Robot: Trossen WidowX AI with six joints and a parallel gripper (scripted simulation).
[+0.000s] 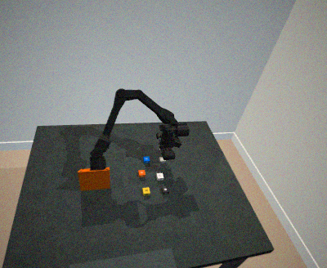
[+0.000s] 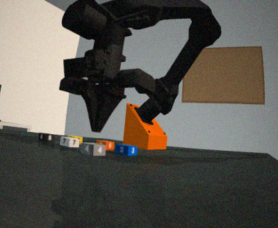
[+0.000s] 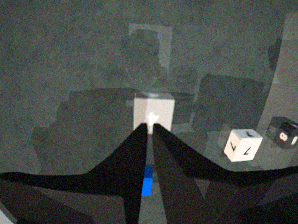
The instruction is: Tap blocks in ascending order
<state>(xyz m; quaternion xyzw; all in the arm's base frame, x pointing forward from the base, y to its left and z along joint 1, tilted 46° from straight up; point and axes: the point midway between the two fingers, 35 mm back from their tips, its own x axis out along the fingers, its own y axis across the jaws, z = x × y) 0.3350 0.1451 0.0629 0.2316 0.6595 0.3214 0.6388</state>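
Now: gripper tip 30 mm above the grey block. From my gripper tip the other things lie so: blue block (90 mm behind, 30 mm below); white block (120 mm to the right, 30 mm below, 30 mm behind); orange block (120 mm behind, 100 mm to the right, 30 mm below).
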